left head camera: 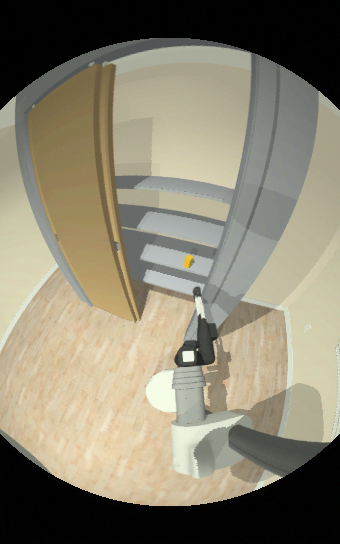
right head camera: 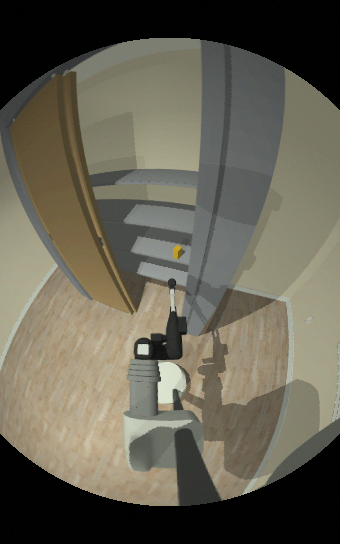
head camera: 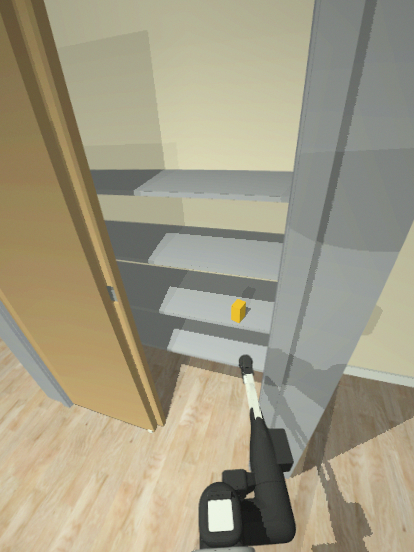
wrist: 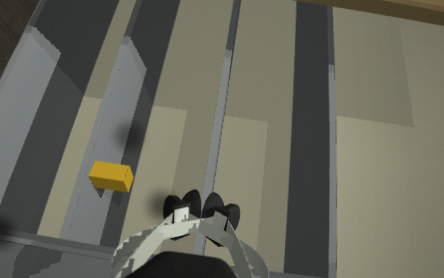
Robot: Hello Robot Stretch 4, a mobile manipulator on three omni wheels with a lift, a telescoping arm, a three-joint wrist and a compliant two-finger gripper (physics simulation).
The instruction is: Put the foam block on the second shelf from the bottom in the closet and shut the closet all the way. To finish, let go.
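Note:
The yellow foam block stands on the second shelf from the bottom, towards its right end. The wooden closet door panels are at the left, overlapping each other, and the right part of the closet is open. My gripper is apart from the block. Its fingertips are nearly together, with no thing between them. In the wrist view they overlap the third shelf's edge.
The bottom shelf is below the block. A tall grey side panel stands close to the right of my wrist. A small recessed handle shows on the door's edge. The top shelf is above.

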